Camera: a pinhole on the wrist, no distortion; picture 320 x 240 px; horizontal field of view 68.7 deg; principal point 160.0 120.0 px. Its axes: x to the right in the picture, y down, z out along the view. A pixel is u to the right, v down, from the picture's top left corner.
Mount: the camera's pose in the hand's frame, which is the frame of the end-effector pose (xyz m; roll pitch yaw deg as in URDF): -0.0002 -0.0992 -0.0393 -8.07 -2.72 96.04
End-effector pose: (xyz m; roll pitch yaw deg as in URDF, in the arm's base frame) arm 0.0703 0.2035 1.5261 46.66 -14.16 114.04
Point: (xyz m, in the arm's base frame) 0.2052 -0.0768 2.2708
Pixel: outside the picture
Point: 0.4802 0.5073 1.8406
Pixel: 146.9 11.7
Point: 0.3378 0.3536 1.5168
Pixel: 56.0 75.4
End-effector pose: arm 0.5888 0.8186 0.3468 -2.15 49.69 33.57
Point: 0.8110 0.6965 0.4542
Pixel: 16.3 110.1
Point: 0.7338 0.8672 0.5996
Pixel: 214.0 154.2
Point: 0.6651 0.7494 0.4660
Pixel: 176.5 211.7
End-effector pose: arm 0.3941 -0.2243 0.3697 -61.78 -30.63 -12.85
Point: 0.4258 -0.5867 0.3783
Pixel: behind the camera
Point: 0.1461 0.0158 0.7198
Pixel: 58.9 140.5
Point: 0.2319 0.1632 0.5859
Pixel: 169.9 134.8
